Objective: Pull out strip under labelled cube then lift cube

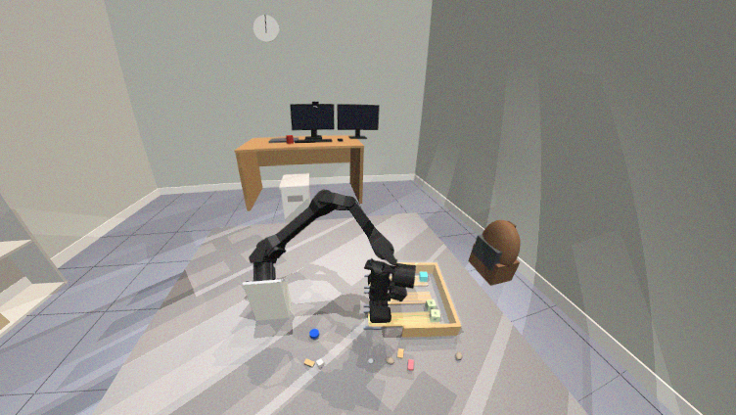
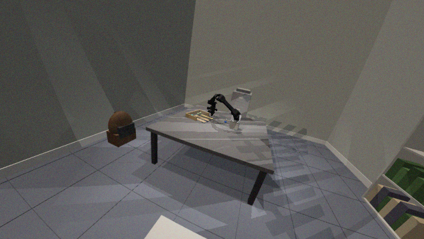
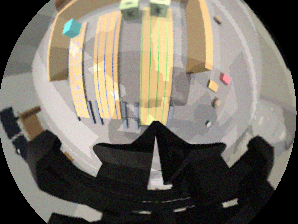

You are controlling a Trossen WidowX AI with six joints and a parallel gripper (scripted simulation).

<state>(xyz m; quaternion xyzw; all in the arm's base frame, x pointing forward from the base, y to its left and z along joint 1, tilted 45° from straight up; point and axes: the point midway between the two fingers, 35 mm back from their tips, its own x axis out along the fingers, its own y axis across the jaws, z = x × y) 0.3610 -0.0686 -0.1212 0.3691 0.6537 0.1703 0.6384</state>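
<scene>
Right now the strip is 9 cm ahead of my gripper tip, 3 cm to the right of it and 4 cm below it. The rest, counted from my gripper tip: blue disc (22 cm behind, 4 cm below).
</scene>
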